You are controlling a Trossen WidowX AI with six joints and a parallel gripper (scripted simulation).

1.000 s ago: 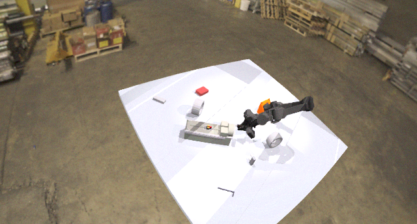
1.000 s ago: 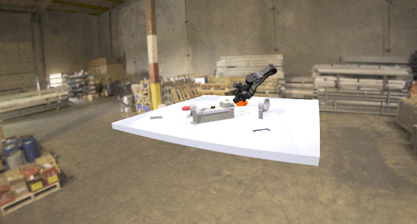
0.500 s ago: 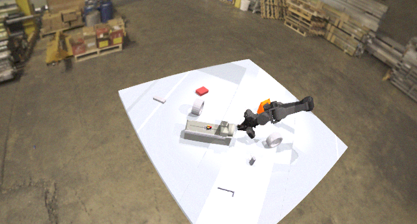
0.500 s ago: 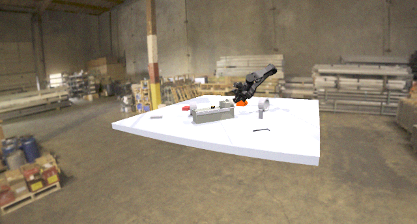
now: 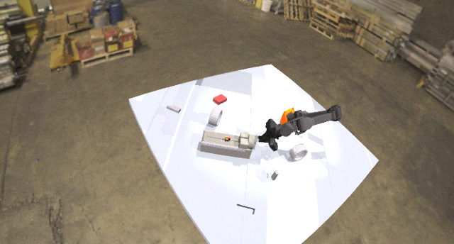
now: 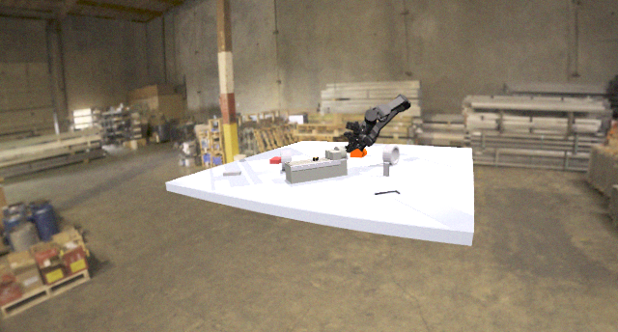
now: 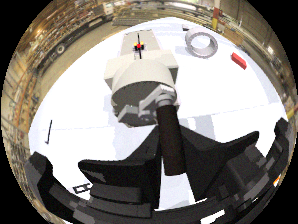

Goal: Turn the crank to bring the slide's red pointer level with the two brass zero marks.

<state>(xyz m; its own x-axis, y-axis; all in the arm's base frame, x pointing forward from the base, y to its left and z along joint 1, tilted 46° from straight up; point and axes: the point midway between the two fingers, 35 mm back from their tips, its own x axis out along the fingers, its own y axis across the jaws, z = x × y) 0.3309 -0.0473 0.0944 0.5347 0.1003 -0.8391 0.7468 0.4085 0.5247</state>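
The dark crank handle is 1 cm behind my gripper tip, 1 cm to the left of it and 3 cm above it. From my gripper tip the other things lie so: hex key 29 cm ahead, 24 cm to the left, 9 cm below; then red pointer 12 cm ahead, 10 cm to the right, 1 cm below; then small clip 6 cm ahead, 18 cm to the left, 6 cm below.
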